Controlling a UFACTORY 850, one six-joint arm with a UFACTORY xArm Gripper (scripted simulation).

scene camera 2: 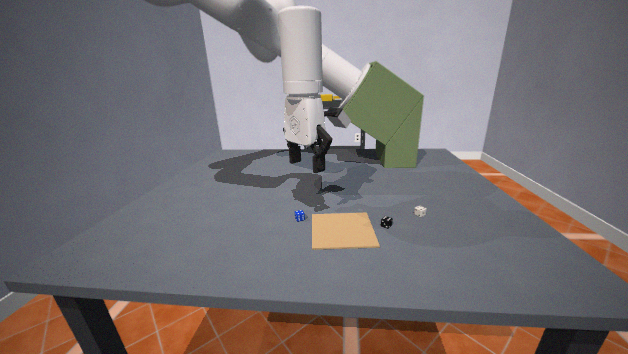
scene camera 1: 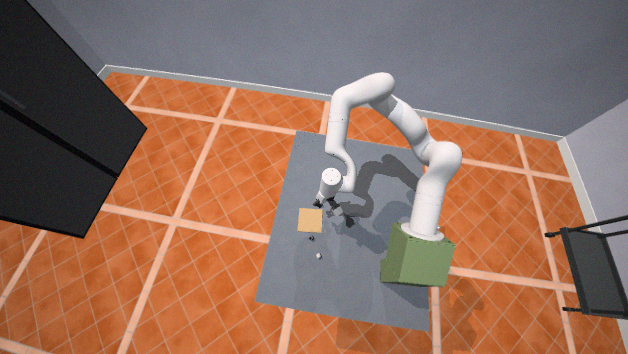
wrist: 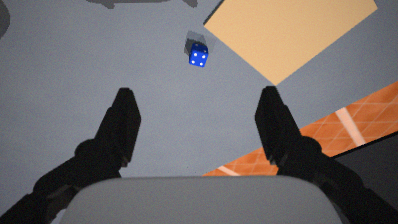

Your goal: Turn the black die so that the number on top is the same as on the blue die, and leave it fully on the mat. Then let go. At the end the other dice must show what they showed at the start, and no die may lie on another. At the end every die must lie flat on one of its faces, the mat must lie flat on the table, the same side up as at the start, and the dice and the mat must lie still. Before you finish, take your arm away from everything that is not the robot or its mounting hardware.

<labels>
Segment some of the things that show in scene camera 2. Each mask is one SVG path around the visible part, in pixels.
My gripper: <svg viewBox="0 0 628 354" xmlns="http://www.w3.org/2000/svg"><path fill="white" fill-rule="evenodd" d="M286 96L283 132L289 148L290 163L294 164L301 161L301 147L298 145L311 146L315 155L312 156L313 173L322 172L325 170L325 154L327 154L332 143L332 137L325 131L324 117L326 116L335 127L347 128L351 120L342 108L330 107L328 111L324 111L322 98L319 94L306 97Z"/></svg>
A tan mat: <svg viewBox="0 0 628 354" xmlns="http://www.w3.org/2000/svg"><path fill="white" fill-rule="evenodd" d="M367 212L312 214L312 250L380 248Z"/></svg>
</labels>
